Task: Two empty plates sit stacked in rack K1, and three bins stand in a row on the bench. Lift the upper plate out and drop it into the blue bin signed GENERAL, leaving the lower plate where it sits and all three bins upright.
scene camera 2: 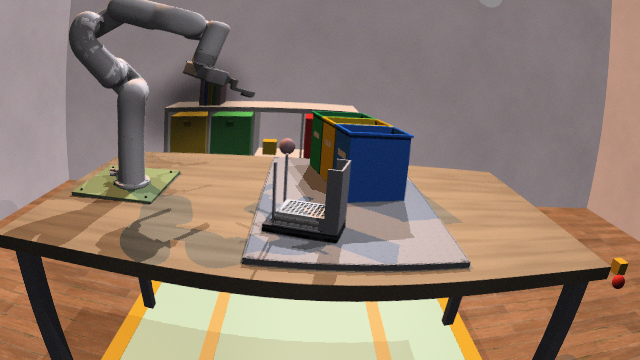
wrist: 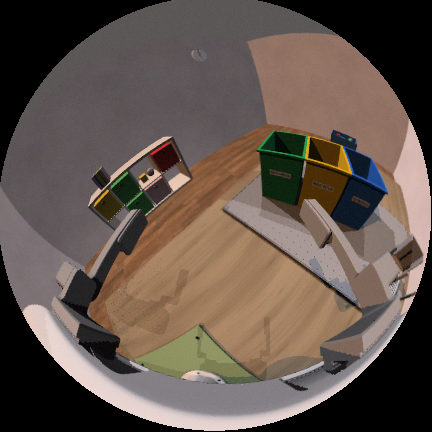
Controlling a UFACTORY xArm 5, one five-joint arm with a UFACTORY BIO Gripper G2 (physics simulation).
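Places are measured from the arm's base along level axes (x ahead, y left, z up), in metres.
Pixels of known places: hand at its tool point: (scene camera 2: 231, 87) (wrist: 220, 228); arm's base at its link origin: (scene camera 2: 132, 182).
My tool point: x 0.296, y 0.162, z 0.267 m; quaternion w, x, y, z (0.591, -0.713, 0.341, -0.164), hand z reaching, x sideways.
For each thing: its middle in the pictures, then the offset to it from my tool point. Level surfaces: height alone.
- Rack K1 at the middle of its body: (scene camera 2: 306, 196) dz -0.190, dx +0.231, dy -0.415 m
- upper plate at the middle of its body: (scene camera 2: 310, 212) dz -0.224, dx +0.241, dy -0.417 m
- blue bin at the middle of its body: (scene camera 2: 371, 162) (wrist: 354, 187) dz -0.174, dx +0.408, dy -0.153 m
- yellow bin at the middle of its body: (scene camera 2: 355, 151) (wrist: 321, 174) dz -0.174, dx +0.381, dy -0.026 m
- green bin at the middle of its body: (scene camera 2: 341, 141) (wrist: 285, 165) dz -0.174, dx +0.354, dy +0.101 m
- grey mat at its surface level: dz -0.264 m
- wooden bench at its surface level: dz -0.277 m
My gripper (scene camera 2: 222, 81) (wrist: 225, 227) is open and empty, high above the bench, left of the bins and well away from the rack in the scene view. Rack K1 (scene camera 2: 338, 200) (wrist: 409, 254) stands upright on the grey mat; my right finger partly hides it in the wrist view. The upper plate (scene camera 2: 303, 208), white with a grid of wells, lies in it on the lower plate (scene camera 2: 299, 219). The blue bin (scene camera 2: 380, 167) (wrist: 351, 212), yellow bin (scene camera 2: 328, 156) (wrist: 321, 198) and green bin (scene camera 2: 316, 151) (wrist: 280, 189) stand upright in a row.
The grey mat (scene camera 2: 420, 250) (wrist: 270, 227) carries rack and bins on the wooden bench (scene camera 2: 510, 235) (wrist: 215, 270). A thin post with a brown ball (scene camera 2: 287, 146) rises behind the rack. My arm's green base plate (scene camera 2: 162, 185) (wrist: 175, 357) is at the left. Shelves (scene camera 2: 270, 106) stand behind.
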